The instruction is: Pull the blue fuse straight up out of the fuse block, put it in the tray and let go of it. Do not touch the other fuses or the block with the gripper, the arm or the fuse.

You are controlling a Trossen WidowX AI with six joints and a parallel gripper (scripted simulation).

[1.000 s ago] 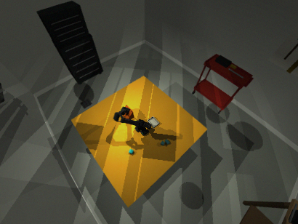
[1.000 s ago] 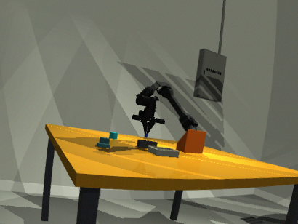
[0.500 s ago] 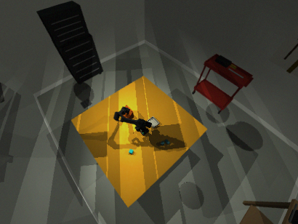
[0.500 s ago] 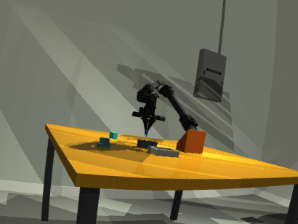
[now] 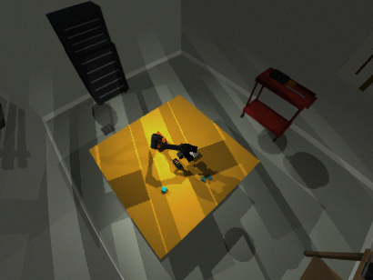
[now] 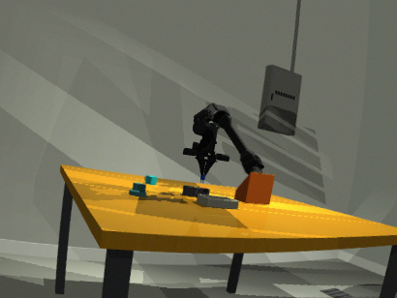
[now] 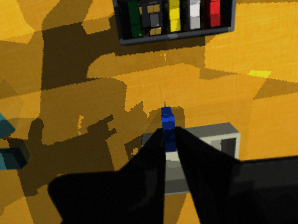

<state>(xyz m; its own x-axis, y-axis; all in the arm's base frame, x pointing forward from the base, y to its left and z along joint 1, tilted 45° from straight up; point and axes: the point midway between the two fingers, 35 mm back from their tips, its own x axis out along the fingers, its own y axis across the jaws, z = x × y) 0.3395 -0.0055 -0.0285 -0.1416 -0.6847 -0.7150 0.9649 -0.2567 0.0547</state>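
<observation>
My gripper tip is now 1 cm past the shallow white tray, 11 cm to the right of it and 10 cm above it. From my gripper tip the other things lie so: green fuse: 9 cm to the right, 7 cm below; yellow fuse: 4 cm behind, 8 cm to the right, 7 cm below; blue fuse: 1 cm below.
</observation>
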